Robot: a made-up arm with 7 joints.
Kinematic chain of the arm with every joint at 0, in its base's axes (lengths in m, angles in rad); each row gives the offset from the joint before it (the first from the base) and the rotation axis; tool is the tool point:
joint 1: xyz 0 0 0.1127 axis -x
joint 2: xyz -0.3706 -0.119 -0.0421 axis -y
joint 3: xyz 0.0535 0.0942 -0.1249 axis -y
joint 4: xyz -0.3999 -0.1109 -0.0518 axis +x
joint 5: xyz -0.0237 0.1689 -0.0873 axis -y
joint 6: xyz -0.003 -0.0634 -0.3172 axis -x
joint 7: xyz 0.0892 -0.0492 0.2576 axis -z
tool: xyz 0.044 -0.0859 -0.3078
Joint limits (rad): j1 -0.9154..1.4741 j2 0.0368..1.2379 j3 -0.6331..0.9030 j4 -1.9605..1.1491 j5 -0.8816..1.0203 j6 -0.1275..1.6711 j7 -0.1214..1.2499
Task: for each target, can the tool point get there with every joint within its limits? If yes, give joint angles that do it. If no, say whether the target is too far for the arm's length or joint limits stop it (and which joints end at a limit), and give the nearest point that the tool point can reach.
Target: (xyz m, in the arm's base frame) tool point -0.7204 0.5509 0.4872
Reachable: no: joint limits stop it (at a limit: joint 1, joint 2, joint 3, joint 4, joint 5) | nearest point -0.7863 0.2595 0.5900 | short by 0.316 m
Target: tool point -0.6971 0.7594 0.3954
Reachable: no: joint limits stop it (at a limit: joint 1, joint 4, joint 6, joint 7) | nearest point -0.6971 0.5295 0.0964 | short by 0.377 m
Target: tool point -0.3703 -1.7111 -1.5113
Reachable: no: too far | nearest point -0.3705 -0.7230 -0.5735 | short by 1.362 m
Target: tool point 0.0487 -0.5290 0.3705
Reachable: yes | joints 1.0899 1.1403 0.7578 -1.1451 0.0033 0.6905 0.9311
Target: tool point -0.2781 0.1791 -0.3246
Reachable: yes | joints -0.4776 0.6799 0.0143 0.3642 0.3832 1.2504 0.2993
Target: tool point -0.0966 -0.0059 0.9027
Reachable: no: joint limits stop it (at a limit: joint 1, joint 2, joint 3, joint 6, joint 7) | nearest point -0.0328 -0.1647 0.6411 | short by 0.313 m
